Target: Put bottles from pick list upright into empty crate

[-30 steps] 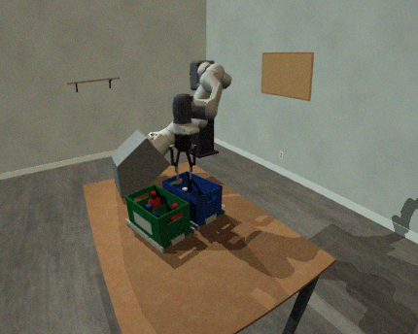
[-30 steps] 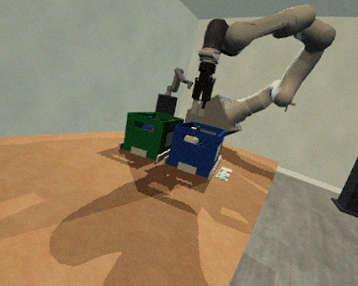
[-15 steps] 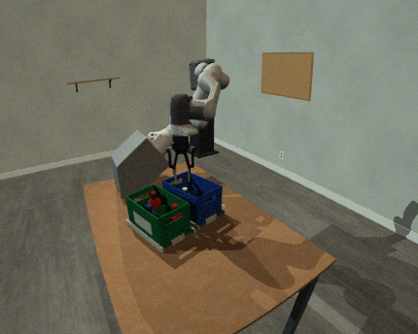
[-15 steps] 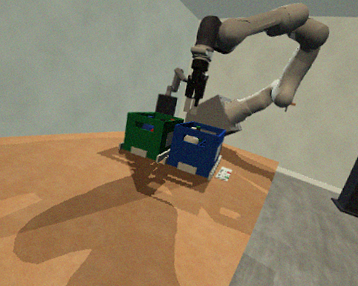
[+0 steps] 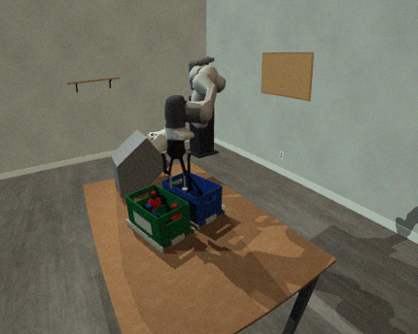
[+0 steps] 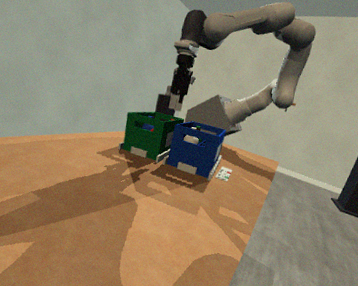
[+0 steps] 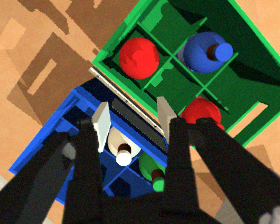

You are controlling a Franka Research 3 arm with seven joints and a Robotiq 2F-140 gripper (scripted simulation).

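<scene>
Right now my hand is 40 mm past the green crate, 100 mm to the left of it and 170 mm above it. The rest, counted from my hand: white bottle (70 mm behind, 80 mm to the left, 170 mm below); blue crate (80 mm behind, 130 mm to the left, 170 mm below); blue-capped bottle (30 mm behind, 150 mm to the right, 170 mm below).
</scene>
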